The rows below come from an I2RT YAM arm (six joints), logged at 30 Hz.
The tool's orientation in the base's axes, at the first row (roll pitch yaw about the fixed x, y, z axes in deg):
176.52 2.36 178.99
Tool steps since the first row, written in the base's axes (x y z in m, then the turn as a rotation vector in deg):
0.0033 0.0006 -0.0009 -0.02 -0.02 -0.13
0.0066 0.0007 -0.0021 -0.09 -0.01 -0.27
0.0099 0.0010 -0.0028 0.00 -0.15 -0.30
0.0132 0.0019 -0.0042 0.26 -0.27 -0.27
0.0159 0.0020 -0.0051 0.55 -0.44 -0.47
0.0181 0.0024 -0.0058 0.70 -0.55 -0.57
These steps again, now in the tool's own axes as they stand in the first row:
-0.0032 0.0006 0.0011 0.02 -0.03 0.13
-0.0065 0.0007 0.0024 0.10 -0.03 0.26
-0.0098 0.0010 0.0033 0.01 -0.17 0.29
-0.0130 0.0018 0.0049 -0.25 -0.28 0.26
-0.0156 0.0019 0.0059 -0.54 -0.46 0.47
-0.0178 0.0023 0.0067 -0.69 -0.57 0.57

